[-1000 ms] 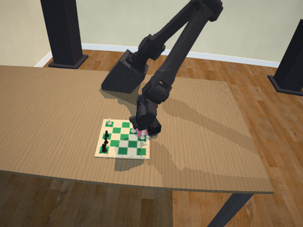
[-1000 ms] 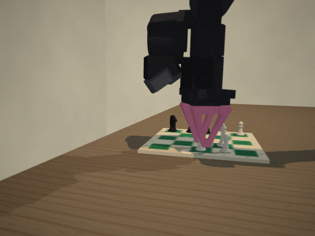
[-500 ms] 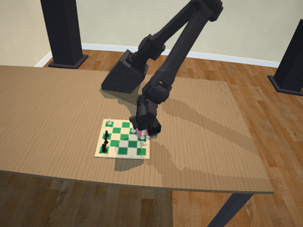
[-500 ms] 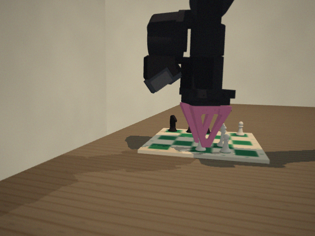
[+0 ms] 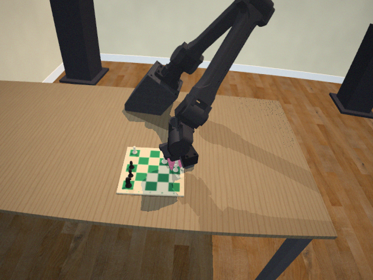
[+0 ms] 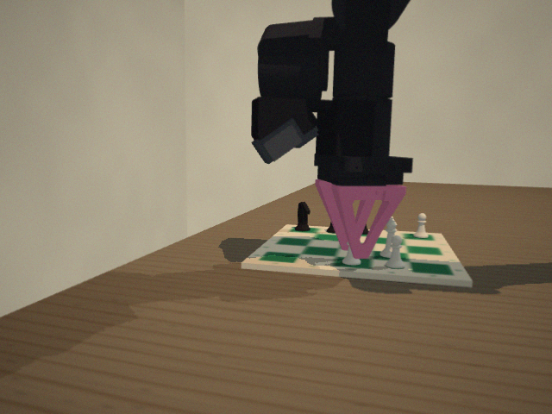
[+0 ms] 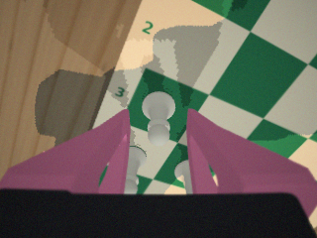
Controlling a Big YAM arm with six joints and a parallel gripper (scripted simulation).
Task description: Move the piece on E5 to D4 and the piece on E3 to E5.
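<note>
Right now my hand is 50 mm to the left of the white bishop and 30 mm past it. The rest, counted from my hand: black knight 140 mm to the right, 100 mm ahead; then cream chessboard 80 mm to the right, 20 mm below, 10 mm ahead.
</note>
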